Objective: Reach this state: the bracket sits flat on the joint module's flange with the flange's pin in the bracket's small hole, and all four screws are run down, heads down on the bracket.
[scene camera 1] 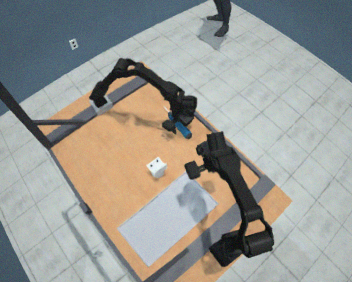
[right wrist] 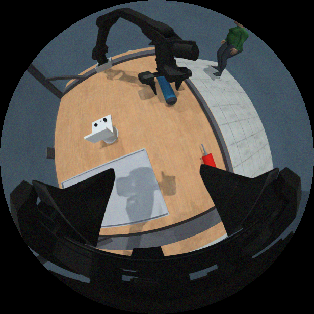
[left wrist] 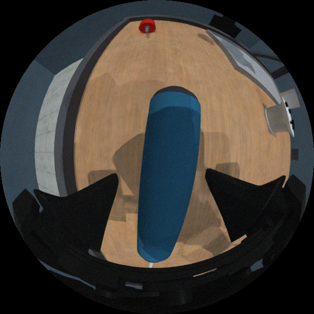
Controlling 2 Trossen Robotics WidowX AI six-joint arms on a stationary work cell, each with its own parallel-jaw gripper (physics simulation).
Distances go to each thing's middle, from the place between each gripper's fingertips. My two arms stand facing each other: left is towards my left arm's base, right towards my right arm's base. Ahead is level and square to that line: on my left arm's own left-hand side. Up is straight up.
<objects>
Right now my right hand is 22 cm past the grey tray (scene camera 1: 154, 229), 21 cm above it and 5 cm to the left of it. Also, from my right hand: blue screwdriver (left wrist: 171, 143) 32 cm to the left, 19 cm below, 12 cm ahead.
Now: the blue screwdriver 5 cm to the left of my left hand and 2 cm above it. Round my left hand: grey tray 34 cm behind, 32 cm to the right.
</objects>
